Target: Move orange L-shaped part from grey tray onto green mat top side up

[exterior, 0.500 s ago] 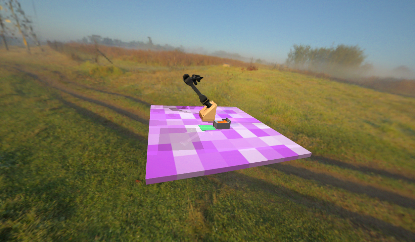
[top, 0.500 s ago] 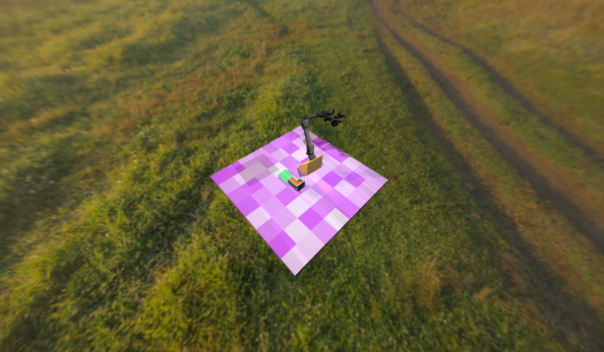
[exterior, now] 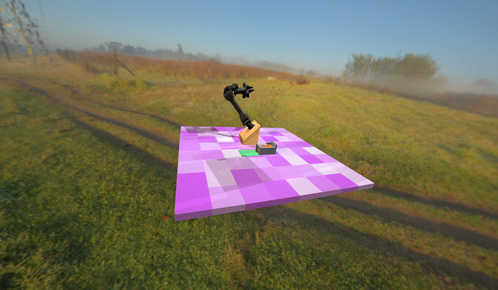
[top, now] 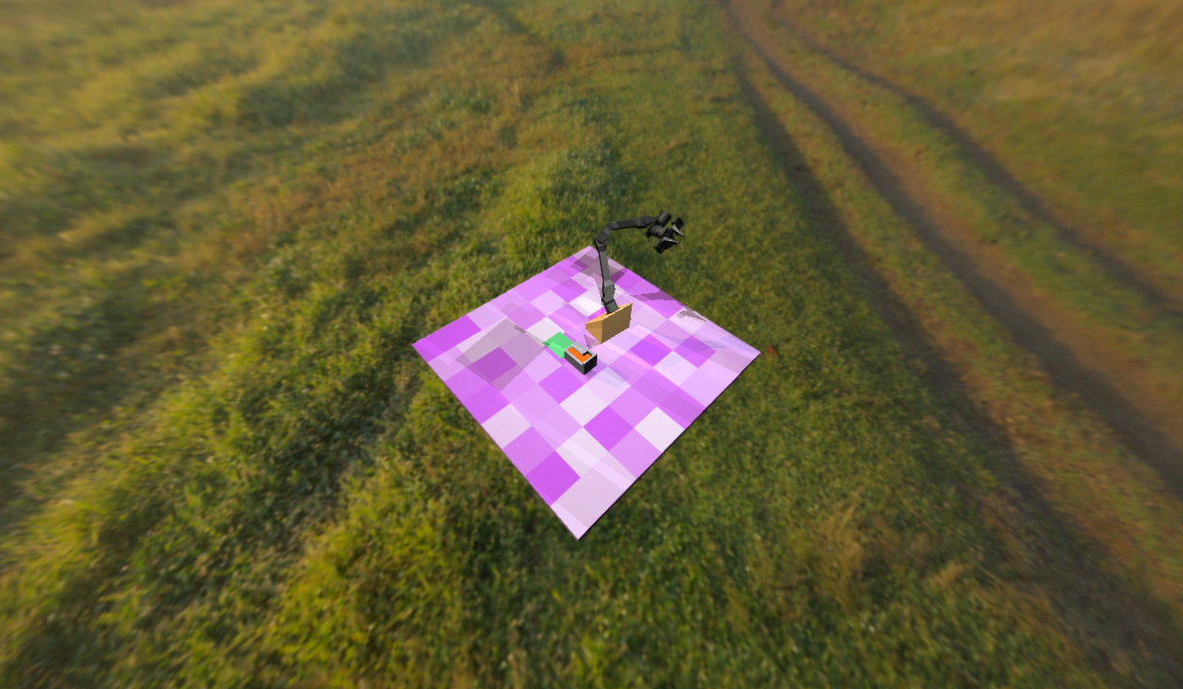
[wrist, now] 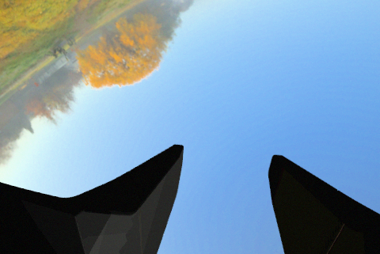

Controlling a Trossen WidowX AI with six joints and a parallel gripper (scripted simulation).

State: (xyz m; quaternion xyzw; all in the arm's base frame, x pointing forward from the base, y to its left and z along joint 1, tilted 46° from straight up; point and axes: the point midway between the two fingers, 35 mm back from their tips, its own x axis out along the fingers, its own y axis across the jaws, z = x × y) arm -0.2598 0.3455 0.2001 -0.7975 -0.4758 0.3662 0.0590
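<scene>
The orange L-shaped part is 610 mm ahead of my gripper tip, 110 mm to the right of it and 430 mm below it. From my gripper tip the other things lie so: green mat 590 mm ahead, 270 mm to the right, 490 mm below.
</scene>
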